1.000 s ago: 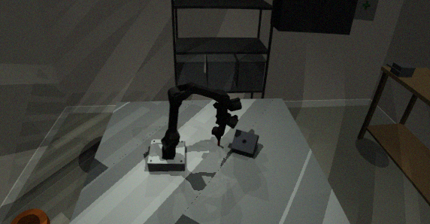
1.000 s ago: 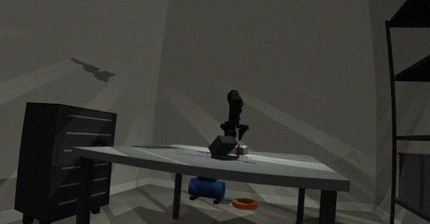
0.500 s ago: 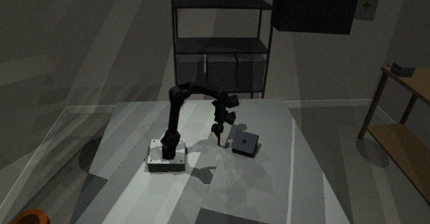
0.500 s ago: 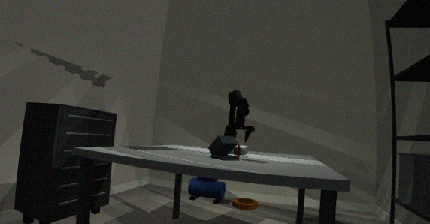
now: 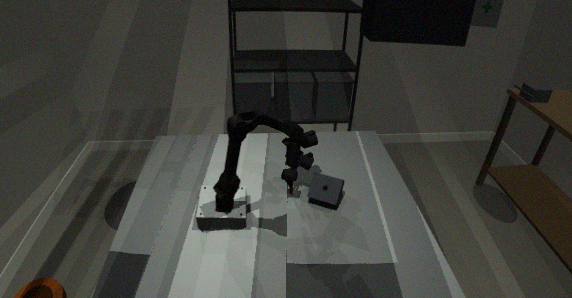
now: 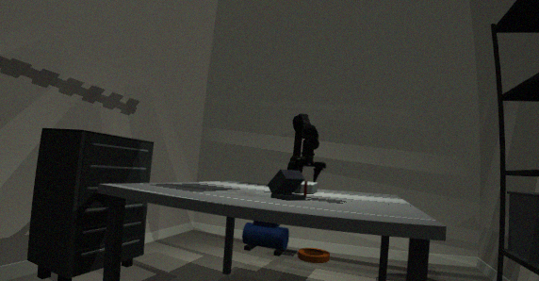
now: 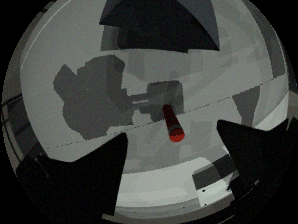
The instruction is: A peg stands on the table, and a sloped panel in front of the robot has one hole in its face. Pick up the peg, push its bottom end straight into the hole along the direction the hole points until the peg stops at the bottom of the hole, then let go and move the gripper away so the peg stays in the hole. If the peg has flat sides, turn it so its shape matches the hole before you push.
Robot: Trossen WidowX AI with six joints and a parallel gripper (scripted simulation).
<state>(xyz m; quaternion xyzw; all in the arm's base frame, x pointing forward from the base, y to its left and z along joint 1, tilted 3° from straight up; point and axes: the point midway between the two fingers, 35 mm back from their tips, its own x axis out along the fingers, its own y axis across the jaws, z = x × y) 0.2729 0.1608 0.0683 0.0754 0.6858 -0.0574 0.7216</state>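
My gripper tip is now 20 mm above the red round peg. Round my gripper tip: sloped panel (140 mm ahead, 50 mm to the right).
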